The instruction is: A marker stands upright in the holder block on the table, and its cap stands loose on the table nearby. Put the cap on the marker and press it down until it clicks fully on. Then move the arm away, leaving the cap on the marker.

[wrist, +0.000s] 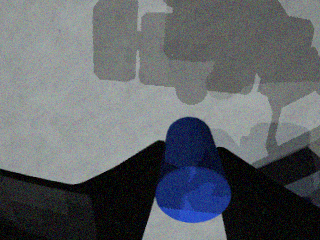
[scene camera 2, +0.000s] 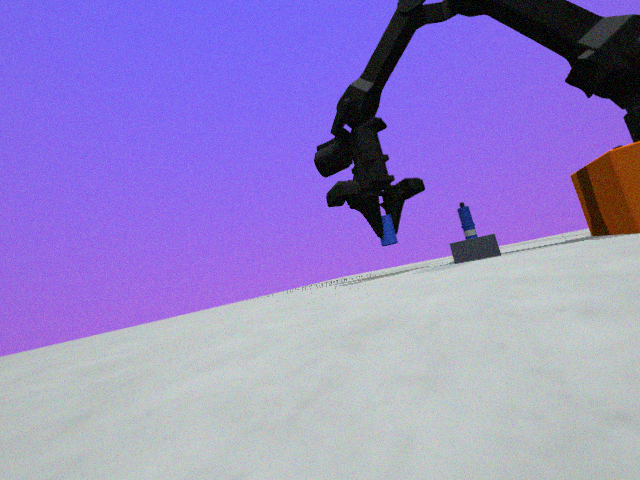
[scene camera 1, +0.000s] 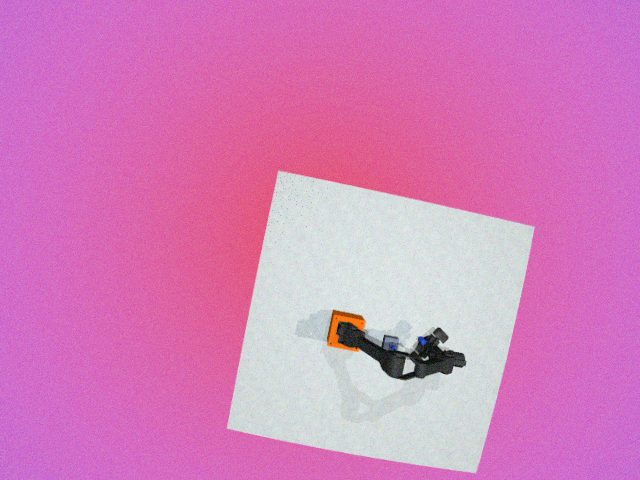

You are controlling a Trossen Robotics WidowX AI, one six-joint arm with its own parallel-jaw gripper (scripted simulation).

Labels:
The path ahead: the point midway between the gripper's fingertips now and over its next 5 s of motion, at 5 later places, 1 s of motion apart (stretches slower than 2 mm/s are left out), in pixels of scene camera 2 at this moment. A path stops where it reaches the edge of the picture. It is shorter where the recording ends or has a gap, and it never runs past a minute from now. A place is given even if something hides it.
The gripper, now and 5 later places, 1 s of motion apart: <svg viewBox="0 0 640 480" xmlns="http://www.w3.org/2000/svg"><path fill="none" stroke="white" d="M387 235L426 202L457 189L464 212L452 180L456 186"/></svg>

